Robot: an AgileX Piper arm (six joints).
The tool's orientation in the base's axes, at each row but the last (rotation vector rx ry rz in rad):
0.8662, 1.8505, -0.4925
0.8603, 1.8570, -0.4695
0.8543, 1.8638, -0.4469
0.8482, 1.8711, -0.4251
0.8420, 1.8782, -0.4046
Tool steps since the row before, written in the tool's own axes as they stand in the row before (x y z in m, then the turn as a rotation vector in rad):
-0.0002, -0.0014, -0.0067, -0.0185, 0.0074, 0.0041
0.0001, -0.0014, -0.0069, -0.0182, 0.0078, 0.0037
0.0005, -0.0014, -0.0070, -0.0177, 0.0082, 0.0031
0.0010, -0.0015, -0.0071, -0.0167, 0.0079, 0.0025
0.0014, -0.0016, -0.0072, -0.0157, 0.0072, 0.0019
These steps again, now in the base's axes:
-0.0051, 0.0035, 0.0030, 0.0127, -0.0042, 0.0153
-0.0054, 0.0036, 0.0028, 0.0127, -0.0036, 0.0153
-0.0056, 0.0037, 0.0025, 0.0124, -0.0027, 0.0151
-0.0059, 0.0037, 0.0021, 0.0116, -0.0022, 0.0144
-0.0062, 0.0038, 0.0018, 0.0104, -0.0020, 0.0138

